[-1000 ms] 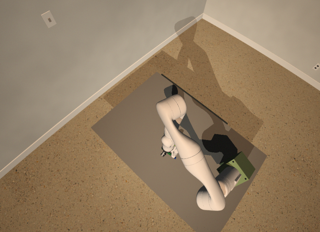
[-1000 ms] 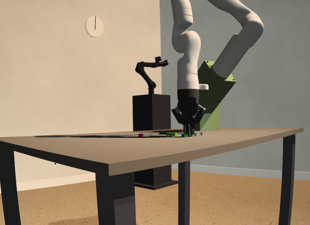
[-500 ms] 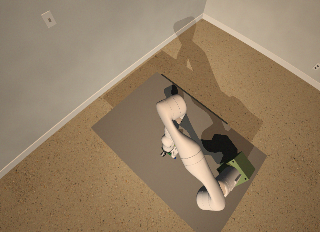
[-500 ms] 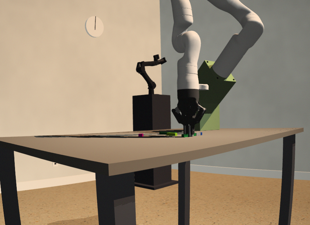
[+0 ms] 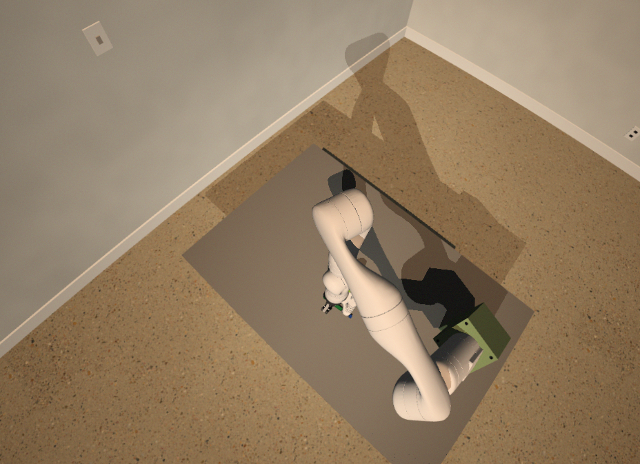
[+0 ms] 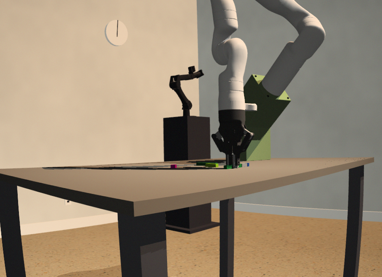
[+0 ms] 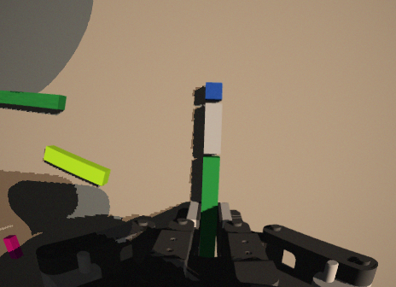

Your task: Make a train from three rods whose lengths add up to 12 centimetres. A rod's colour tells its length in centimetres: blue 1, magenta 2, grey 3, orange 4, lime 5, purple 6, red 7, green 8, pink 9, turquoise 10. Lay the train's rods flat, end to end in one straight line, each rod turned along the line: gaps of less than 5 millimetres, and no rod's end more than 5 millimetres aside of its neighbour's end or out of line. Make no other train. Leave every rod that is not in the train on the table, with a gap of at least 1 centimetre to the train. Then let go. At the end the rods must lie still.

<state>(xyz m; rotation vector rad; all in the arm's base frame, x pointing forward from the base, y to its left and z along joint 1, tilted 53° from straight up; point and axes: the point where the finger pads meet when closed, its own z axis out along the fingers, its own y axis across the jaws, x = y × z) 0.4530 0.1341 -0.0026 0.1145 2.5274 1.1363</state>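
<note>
The green rod is 1 cm below my hand. Also, from my hand: blue rod 8 cm behind, 1 cm to the right, 1 cm below; then lime rod 9 cm to the right, 2 cm behind, 1 cm below; then grey rod 6 cm behind, 1 cm below.
</note>
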